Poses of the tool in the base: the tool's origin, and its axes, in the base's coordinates. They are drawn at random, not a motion.
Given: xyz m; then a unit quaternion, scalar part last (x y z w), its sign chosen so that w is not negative.
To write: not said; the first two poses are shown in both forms.
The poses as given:
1: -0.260 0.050 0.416 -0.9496 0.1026 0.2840 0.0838
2: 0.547 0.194 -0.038 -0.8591 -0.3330 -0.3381 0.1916
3: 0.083 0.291 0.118 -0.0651 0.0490 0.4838 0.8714
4: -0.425 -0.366 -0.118 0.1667 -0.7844 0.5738 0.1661
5: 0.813 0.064 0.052 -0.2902 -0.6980 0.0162 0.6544
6: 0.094 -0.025 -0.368 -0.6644 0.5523 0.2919 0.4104
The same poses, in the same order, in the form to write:
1: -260 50 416 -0.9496 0.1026 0.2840 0.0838
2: 547 194 -38 -0.8591 -0.3330 -0.3381 0.1916
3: 83 291 118 -0.0651 0.0490 0.4838 0.8714
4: -425 -366 -118 0.1667 -0.7844 0.5738 0.1661
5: 813 64 52 -0.2902 -0.6980 0.0162 0.6544
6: 94 -25 -368 -0.6644 0.5523 0.2919 0.4104
